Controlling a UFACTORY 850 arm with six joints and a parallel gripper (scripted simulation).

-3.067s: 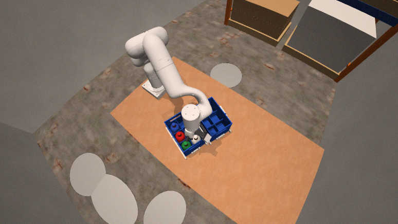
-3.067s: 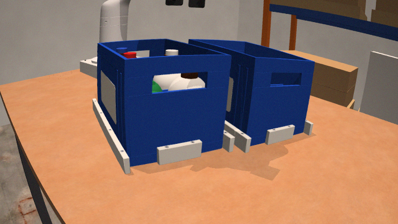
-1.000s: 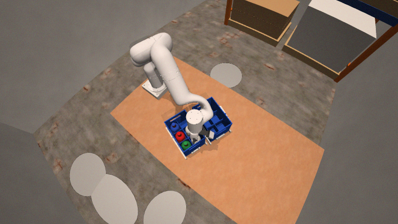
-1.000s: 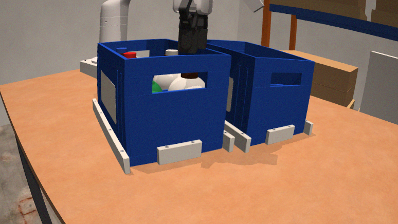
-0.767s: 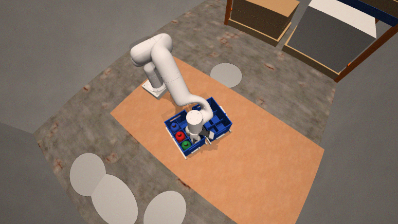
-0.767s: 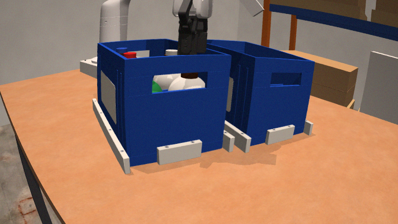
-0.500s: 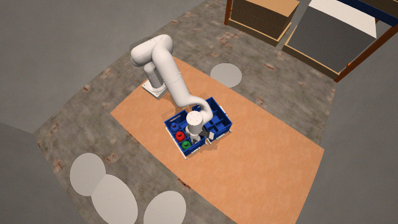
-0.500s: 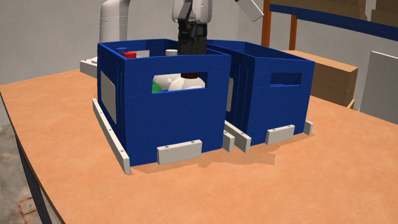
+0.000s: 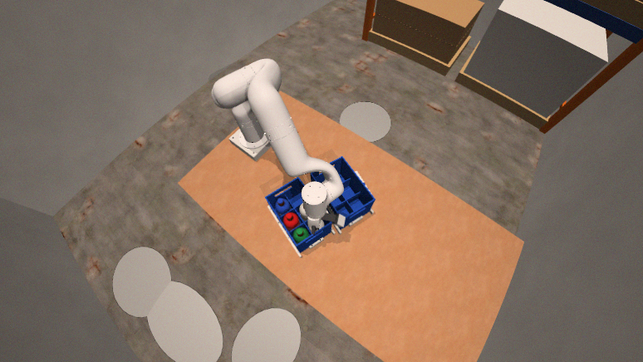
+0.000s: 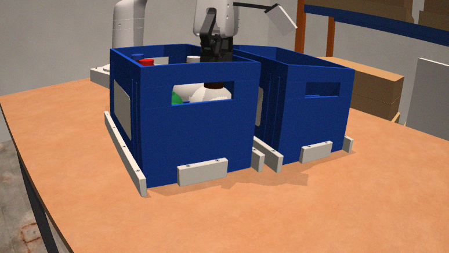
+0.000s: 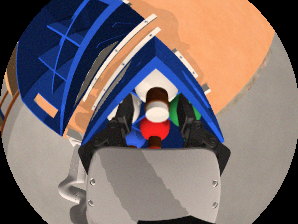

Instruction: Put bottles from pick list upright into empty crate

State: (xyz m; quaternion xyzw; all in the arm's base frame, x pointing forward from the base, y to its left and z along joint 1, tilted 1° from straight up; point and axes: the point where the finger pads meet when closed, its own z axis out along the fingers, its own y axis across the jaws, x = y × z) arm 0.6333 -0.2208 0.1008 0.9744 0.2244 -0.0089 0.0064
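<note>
The green bottle lies 3 cm behind my hand, 8 cm to the right of it and 7 cm below it. Also, from my hand: white-label bottle: 9 cm behind, 3 cm to the left, 7 cm below; then blue-label bottle: 19 cm behind, 2 cm to the right, 7 cm below; then red bottle: 11 cm behind, 5 cm to the right, 7 cm below.
</note>
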